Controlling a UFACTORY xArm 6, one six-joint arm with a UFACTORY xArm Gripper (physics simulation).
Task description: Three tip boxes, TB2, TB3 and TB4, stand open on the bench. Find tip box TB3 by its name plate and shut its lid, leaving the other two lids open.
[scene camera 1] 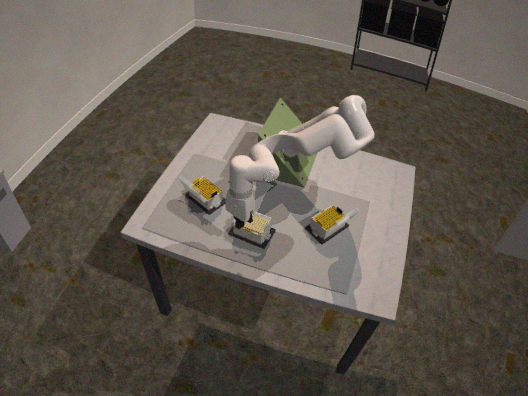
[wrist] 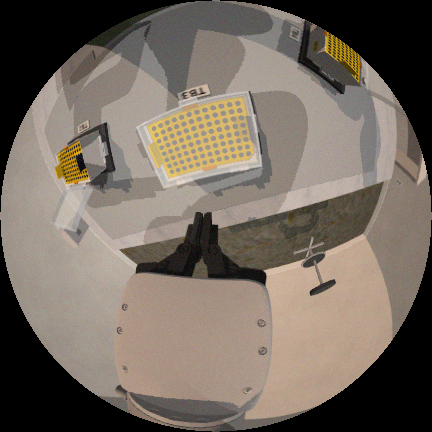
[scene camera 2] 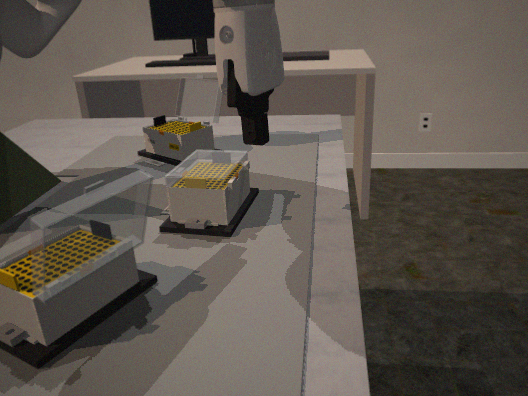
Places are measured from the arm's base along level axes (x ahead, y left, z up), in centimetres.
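Where they show: gripper, fingertip midpoint: [scene camera 1: 239, 226] [wrist: 204, 221] [scene camera 2: 256, 143].
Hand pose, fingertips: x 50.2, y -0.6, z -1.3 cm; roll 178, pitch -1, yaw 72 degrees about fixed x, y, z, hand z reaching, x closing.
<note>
After its pixels a point has its place.
Tip box TB3 [scene camera 1: 257, 227] {x 45.4, y 4.4, z -4.9 cm} [scene camera 2: 199, 202] {x 42.6, y -4.7, z -8.5 cm} [wrist: 202, 137] {x 42.4, y 1.8, z -4.9 cm}, with its name plate [wrist: 194, 93] {x 36.2, y 2.0, z -12.4 cm} readable upside down in the wrist view, stands between the other two. Its clear lid [scene camera 2: 214, 156] {x 42.7, y 4.1, z -4.9 cm} lies down over the yellow tip rack. TB2 [scene camera 1: 206, 190] {x 34.0, y -22.7, z -6.9 cm} [scene camera 2: 85, 300] [wrist: 75, 162] {x 34.2, y -21.3, z -6.9 cm} stands at the left in scene camera 1, its lid [scene camera 1: 187, 185] {x 41.0, y -27.2, z 0.6 cm} [wrist: 71, 209] {x 40.7, y -25.1, z -2.1 cm} raised. TB4 [scene camera 1: 328, 221] [scene camera 2: 175, 142] [wrist: 341, 56] stands at the right, its lid [scene camera 1: 352, 215] {x 30.4, y 36.9, z 0.7 cm} [scene camera 2: 199, 98] {x 31.5, y 35.0, z -2.2 cm} raised. My gripper [scene camera 1: 241, 223] {x 50.2, y -0.6, z -1.4 cm} [scene camera 2: 256, 142] {x 50.2, y -0.6, z -1.4 cm} [wrist: 204, 221] {x 50.2, y -0.6, z -1.4 cm} is shut and empty, above and beside TB3, apparently clear of its lid.
The boxes stand on a grey mat [scene camera 1: 305, 267] {x 50.5, y 26.0, z -12.6 cm} [scene camera 2: 250, 320] {x 53.1, y -23.9, z -12.6 cm} on the bench [scene camera 1: 387, 200] {x 2.0, y 50.6, z -12.9 cm}. A green panel [scene camera 1: 281, 117] {x -10.4, y -6.5, z 6.1 cm} stands behind the boxes in scene camera 1. A desk [scene camera 2: 345, 60] with a monitor [scene camera 2: 181, 20] is beyond the bench in scene camera 2.
</note>
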